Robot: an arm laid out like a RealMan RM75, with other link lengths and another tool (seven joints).
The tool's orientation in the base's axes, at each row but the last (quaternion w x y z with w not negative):
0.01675, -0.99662, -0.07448, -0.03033
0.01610, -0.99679, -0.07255, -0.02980
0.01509, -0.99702, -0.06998, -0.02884
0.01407, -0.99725, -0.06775, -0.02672
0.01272, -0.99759, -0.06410, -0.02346
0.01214, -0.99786, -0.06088, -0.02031
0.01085, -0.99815, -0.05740, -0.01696
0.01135, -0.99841, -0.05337, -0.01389
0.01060, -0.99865, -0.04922, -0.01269
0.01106, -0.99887, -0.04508, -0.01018
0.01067, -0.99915, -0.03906, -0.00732
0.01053, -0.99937, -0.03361, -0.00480
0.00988, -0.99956, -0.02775, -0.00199
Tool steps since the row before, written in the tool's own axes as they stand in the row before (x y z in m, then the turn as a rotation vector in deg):
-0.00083, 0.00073, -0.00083, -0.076, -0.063, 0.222
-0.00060, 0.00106, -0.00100, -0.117, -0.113, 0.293
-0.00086, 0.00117, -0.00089, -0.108, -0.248, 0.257
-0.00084, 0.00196, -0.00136, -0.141, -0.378, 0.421
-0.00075, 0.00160, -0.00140, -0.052, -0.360, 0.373
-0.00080, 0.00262, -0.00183, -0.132, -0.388, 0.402
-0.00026, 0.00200, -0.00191, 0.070, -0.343, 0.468
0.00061, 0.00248, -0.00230, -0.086, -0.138, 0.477
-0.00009, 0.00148, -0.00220, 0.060, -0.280, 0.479
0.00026, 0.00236, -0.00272, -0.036, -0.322, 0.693
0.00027, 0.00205, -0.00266, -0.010, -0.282, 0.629
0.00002, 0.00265, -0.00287, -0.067, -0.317, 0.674
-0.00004, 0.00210, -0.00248, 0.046, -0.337, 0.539
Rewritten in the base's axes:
-0.00076, -0.00088, 0.00075, -0.072, 0.059, -0.224
-0.00050, -0.00117, 0.00093, -0.115, 0.106, -0.296
-0.00074, -0.00131, 0.00081, -0.127, 0.239, -0.256
-0.00063, -0.00210, 0.00126, -0.169, 0.369, -0.419
-0.00060, -0.00172, 0.00133, -0.081, 0.361, -0.367
-0.00055, -0.00275, 0.00174, -0.163, 0.380, -0.399
-0.00009, -0.00206, 0.00186, 0.045, 0.360, -0.458
0.00081, -0.00246, 0.00226, -0.088, 0.140, -0.476
0.00000, -0.00153, 0.00217, 0.044, 0.295, -0.472
0.00042, -0.00239, 0.00267, -0.052, 0.333, -0.687
0.00039, -0.00208, 0.00262, -0.023, 0.294, -0.623
0.00017, -0.00270, 0.00281, -0.082, 0.326, -0.668
0.00007, -0.00215, 0.00244, 0.029, 0.350, -0.532

